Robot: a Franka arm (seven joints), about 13 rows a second.
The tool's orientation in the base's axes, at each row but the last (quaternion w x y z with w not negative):
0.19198, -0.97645, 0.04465, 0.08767
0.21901, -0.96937, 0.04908, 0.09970
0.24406, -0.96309, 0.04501, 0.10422
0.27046, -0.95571, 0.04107, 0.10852
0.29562, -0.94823, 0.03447, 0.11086
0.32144, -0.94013, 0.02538, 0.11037
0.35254, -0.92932, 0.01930, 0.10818
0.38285, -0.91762, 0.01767, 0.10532
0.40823, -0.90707, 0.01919, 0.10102
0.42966, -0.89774, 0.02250, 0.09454
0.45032, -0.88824, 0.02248, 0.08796
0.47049, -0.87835, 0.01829, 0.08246
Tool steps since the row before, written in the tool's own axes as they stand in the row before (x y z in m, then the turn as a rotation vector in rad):
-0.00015, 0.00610, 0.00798, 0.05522, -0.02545, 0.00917
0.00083, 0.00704, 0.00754, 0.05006, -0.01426, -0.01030
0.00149, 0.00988, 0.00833, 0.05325, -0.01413, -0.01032
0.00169, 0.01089, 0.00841, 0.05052, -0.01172, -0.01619
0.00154, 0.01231, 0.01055, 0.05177, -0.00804, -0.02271
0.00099, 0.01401, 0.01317, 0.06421, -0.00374, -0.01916
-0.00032, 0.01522, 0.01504, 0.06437, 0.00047, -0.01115
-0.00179, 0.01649, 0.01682, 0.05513, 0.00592, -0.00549
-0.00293, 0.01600, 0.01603, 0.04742, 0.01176, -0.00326
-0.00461, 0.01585, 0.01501, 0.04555, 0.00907, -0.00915
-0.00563, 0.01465, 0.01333, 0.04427, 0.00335, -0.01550
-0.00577, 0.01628, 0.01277, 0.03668, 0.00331, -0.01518
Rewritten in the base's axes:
-0.00211, -0.00256, -0.00948, 0.05581, 0.02403, -0.00941
-0.00146, -0.00310, -0.00977, 0.05257, 0.00577, 0.00427
-0.00140, -0.00472, -0.01204, 0.05567, 0.00553, 0.00352
-0.00141, -0.00487, -0.01290, 0.05377, 0.00045, 0.00779
-0.00212, -0.00413, -0.01561, 0.05574, -0.00628, 0.01069
-0.00322, -0.00304, -0.01874, 0.06667, -0.00723, 0.00260
-0.00484, -0.00152, -0.02079, 0.06485, -0.00510, -0.00601
-0.00664, 0.00015, -0.02267, 0.05419, -0.00540, -0.01178
-0.00743, 0.00114, -0.02156, 0.04558, -0.00800, -0.01599
-0.00871, 0.00147, -0.02049, 0.04496, -0.01095, -0.00996
-0.00910, 0.00180, -0.01839, 0.04525, -0.01271, -0.00151
-0.00910, 0.00127, -0.01941, 0.03773, -0.01277, -0.00042

